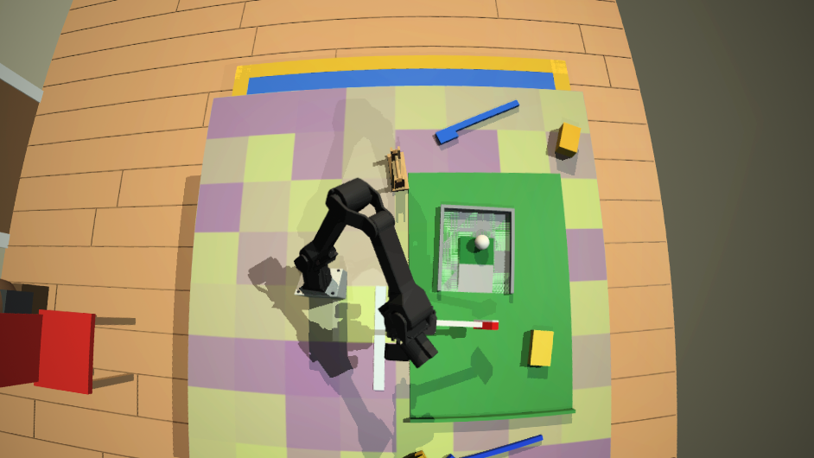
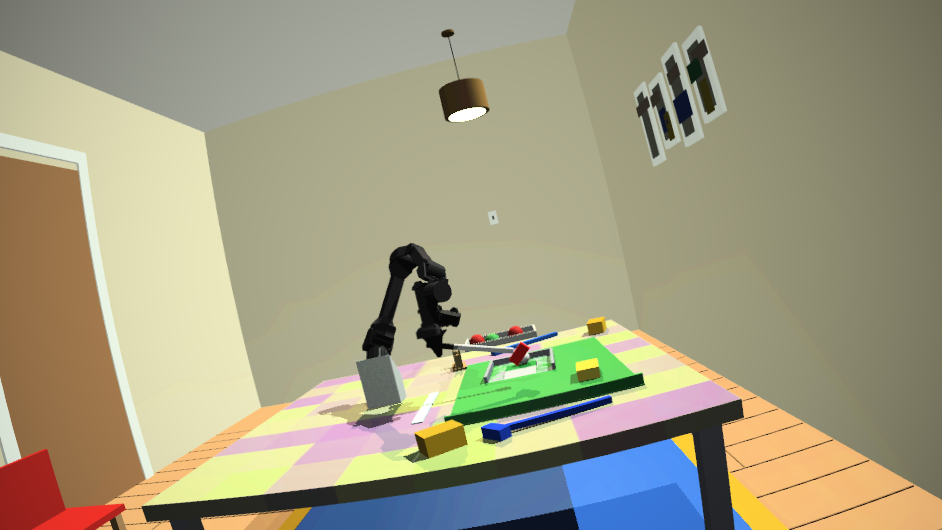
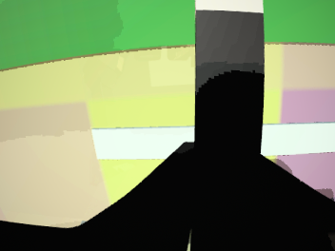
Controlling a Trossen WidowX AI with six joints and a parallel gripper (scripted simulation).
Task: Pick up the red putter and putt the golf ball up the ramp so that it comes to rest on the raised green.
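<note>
Right now the white strip is 60 mm behind my gripper tip, 60 mm to the right of it and 130 mm below it. Also, from my gripper tip: white golf ball (200 mm ahead, 240 mm to the left, 100 mm below).
</note>
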